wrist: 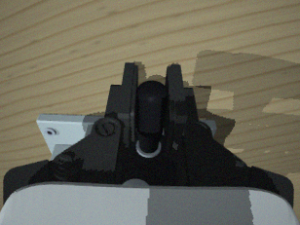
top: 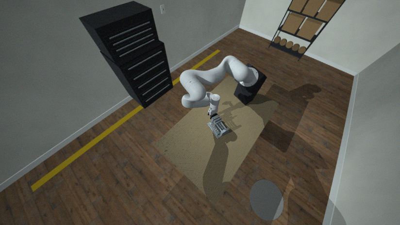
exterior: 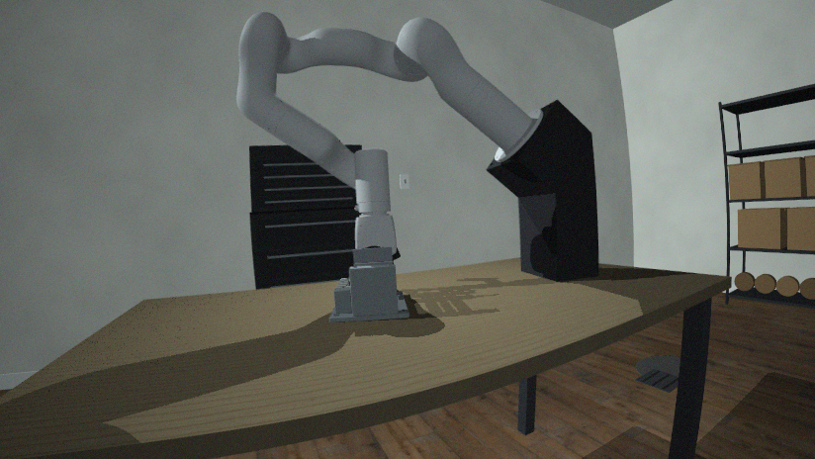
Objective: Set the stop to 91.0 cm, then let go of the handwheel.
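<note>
My gripper is now 1 cm to the right of the black crank knob and 1 cm short of it.
</note>
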